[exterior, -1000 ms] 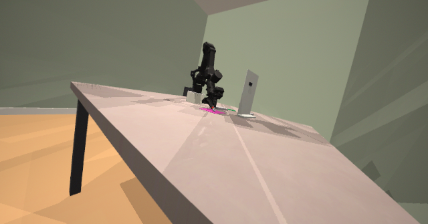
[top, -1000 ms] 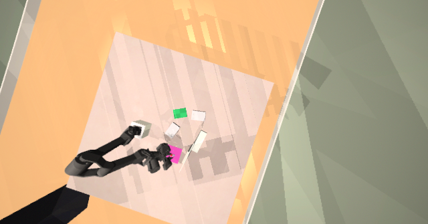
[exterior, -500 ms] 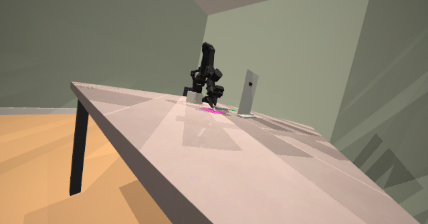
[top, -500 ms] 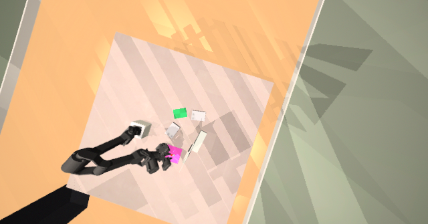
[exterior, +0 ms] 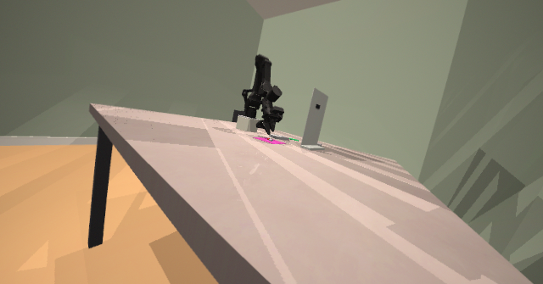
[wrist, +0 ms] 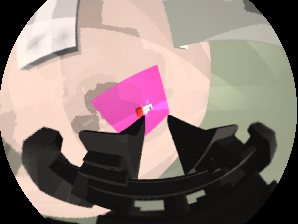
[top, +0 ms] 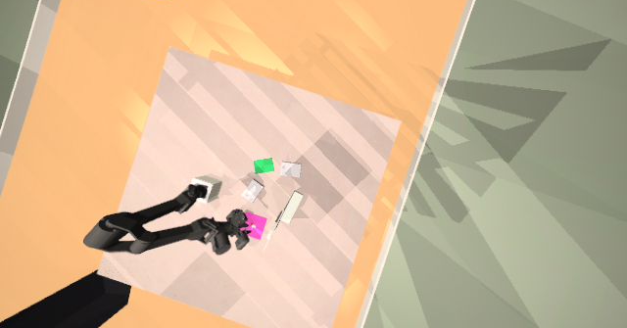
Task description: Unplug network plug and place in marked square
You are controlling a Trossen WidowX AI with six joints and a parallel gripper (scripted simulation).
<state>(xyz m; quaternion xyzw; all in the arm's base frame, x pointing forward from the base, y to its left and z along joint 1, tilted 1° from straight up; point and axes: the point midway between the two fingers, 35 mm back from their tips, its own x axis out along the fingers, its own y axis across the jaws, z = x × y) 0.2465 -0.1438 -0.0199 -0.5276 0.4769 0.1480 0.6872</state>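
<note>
Now: the plug 3 cm below my gripper tip. Round my gripper tip: grey upright panel: 16 cm ahead, 15 cm to the left, 10 cm above.
</note>
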